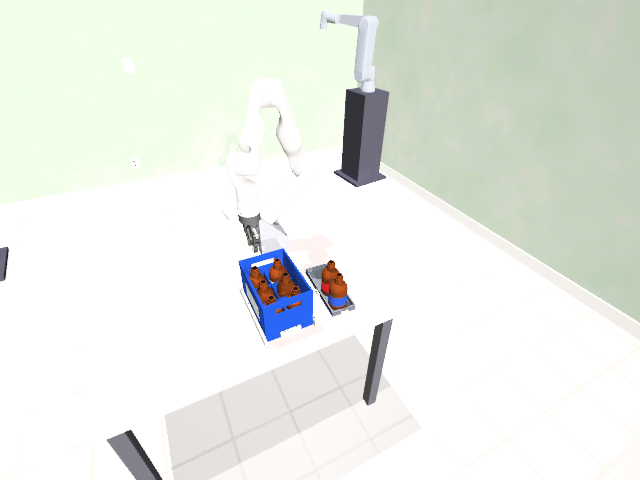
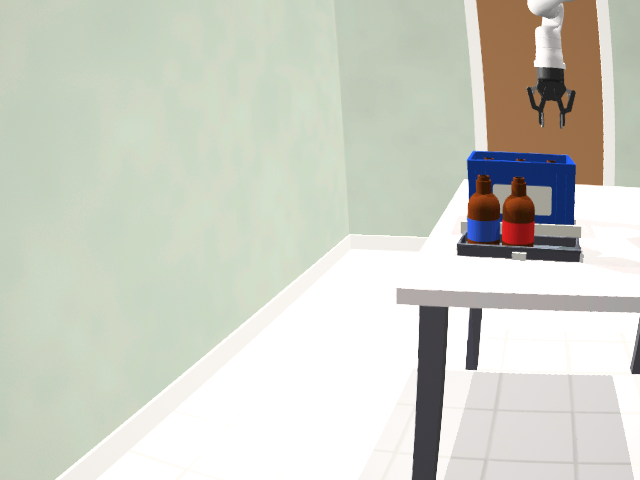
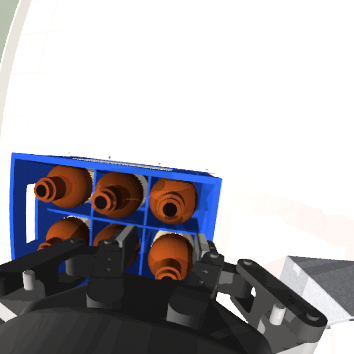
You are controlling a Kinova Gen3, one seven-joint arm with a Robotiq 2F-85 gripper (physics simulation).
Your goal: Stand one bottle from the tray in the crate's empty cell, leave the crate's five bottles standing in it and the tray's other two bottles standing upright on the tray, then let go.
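Places are measured from the arm's base along level axes (x left, y back, z up), in metres.
Pixels of known places: gripper, fingertip midpoint: [image 1: 253, 249] [image 2: 551, 127] [image 3: 164, 240]; arm's base, origin of the base link: [image 1: 265, 217].
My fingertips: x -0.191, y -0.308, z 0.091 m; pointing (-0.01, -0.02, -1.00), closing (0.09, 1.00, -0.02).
Observation:
For each thing: its middle in the pictures, then the offset to it from my fingertips. "*": a spot on its surface instead. Level surfaces: height alone.
- blue crate, body centre: [image 3: 118, 220] [image 2: 522, 191] [image 1: 275, 292] dx +0.033, dy -0.091, dz -0.163 m
- corner bottle, body centre: [image 3: 173, 198] [image 1: 256, 283] dx -0.006, dy -0.003, dz -0.165 m
- grey tray, surface spot: [image 2: 555, 253] * dx +0.328, dy -0.048, dz -0.234 m
- red-labelled bottle, body centre: [image 2: 518, 214] [image 1: 330, 276] dx +0.266, dy -0.126, dz -0.168 m
- blue-labelled bottle, body centre: [image 2: 483, 211] [image 1: 338, 289] dx +0.248, dy -0.204, dz -0.168 m
- white table, its level: dz -0.250 m
The blue crate [image 1: 287, 321] [image 2: 564, 198] [image 3: 217, 200] has a brown bottle in every cell, all looking upright. The corner bottle [image 1: 255, 277] [image 3: 172, 200] on the labelled long side, at the arm's end, stands in its own cell. My gripper [image 1: 255, 250] [image 2: 551, 125] [image 3: 164, 240] is partly open and empty, well above the crate's rim at the arm's end, touching no bottle. On the grey tray [image 1: 314, 272] [image 2: 555, 253] a red-labelled bottle [image 1: 329, 273] [image 2: 518, 232] and a blue-labelled bottle [image 1: 337, 299] [image 2: 483, 230] stand upright side by side. Lower crate bottle parts are hidden.
The tray lies beside the crate's long side, on the white table [image 2: 516, 276]. My arm's grey base block [image 3: 320, 285] stands beyond the crate's end. Another arm [image 1: 365, 49] stands on a dark pedestal [image 1: 364, 136] farther back.

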